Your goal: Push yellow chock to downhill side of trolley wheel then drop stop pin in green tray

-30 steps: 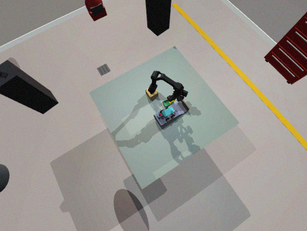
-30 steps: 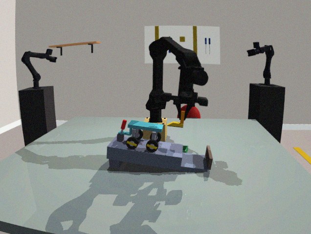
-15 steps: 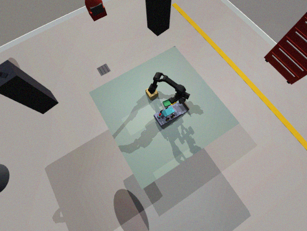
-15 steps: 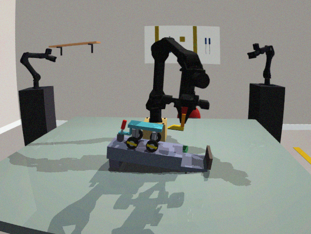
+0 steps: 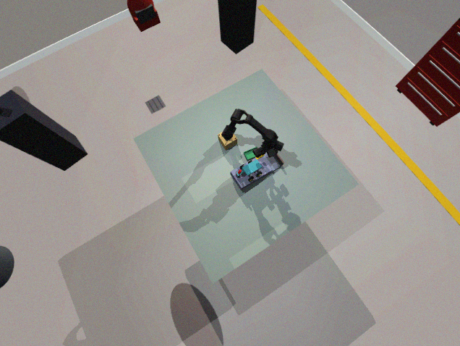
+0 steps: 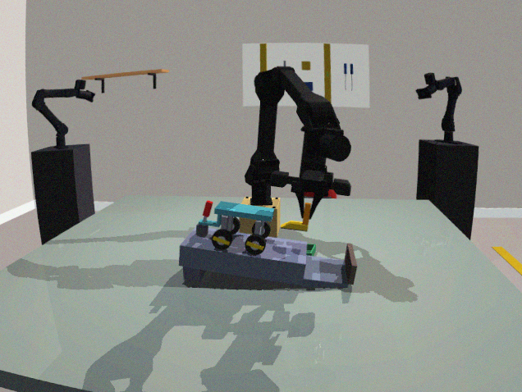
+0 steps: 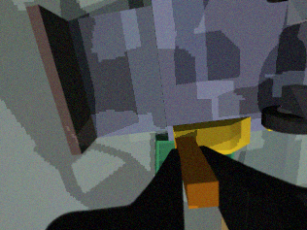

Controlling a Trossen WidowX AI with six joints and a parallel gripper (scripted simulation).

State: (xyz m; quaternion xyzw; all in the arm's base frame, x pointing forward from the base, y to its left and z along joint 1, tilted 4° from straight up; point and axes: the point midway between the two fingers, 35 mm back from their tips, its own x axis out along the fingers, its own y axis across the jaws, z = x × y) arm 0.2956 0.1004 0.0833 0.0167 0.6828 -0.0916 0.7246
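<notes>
Right now my gripper tip is 24 cm to the left of the red-headed stop pin and 1 cm below it. Round my gripper tip: brown end stop (10 cm to the left, 9 cm below, 7 cm ahead); then trolley (15 cm to the right, 3 cm ahead, 1 cm below); then yellow chock (2 cm to the right, 1 cm below).
</notes>
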